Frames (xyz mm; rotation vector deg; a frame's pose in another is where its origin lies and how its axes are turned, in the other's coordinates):
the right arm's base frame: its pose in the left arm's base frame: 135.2 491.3 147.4 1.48 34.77 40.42
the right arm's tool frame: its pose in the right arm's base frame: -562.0 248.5 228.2 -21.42 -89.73 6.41
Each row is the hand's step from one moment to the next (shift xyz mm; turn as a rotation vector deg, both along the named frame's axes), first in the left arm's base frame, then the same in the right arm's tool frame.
Working: the left arm's base frame: its pose in the right arm's tool frame: -657.0 -346.6 -325.0 -13.74 58.98 -39.24

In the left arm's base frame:
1: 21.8 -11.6 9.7 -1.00 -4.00 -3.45
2: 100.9 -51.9 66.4 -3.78 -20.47 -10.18
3: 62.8 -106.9 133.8 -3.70 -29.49 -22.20
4: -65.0 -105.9 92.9 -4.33 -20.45 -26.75
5: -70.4 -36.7 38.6 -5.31 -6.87 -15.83
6: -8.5 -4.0 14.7 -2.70 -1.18 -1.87
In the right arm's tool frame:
1: 10.7 -23.8 -4.8 -4.90 -2.02 0.90
2: 68.6 -111.5 -11.9 -18.29 -12.10 7.48
3: 90.7 -138.6 76.4 -32.17 -17.57 5.70
4: 14.0 -52.7 145.3 -32.55 -9.63 -0.61
5: -5.6 10.9 87.4 -18.03 0.04 -0.98
6: 8.0 0.4 15.5 -2.97 1.02 1.53

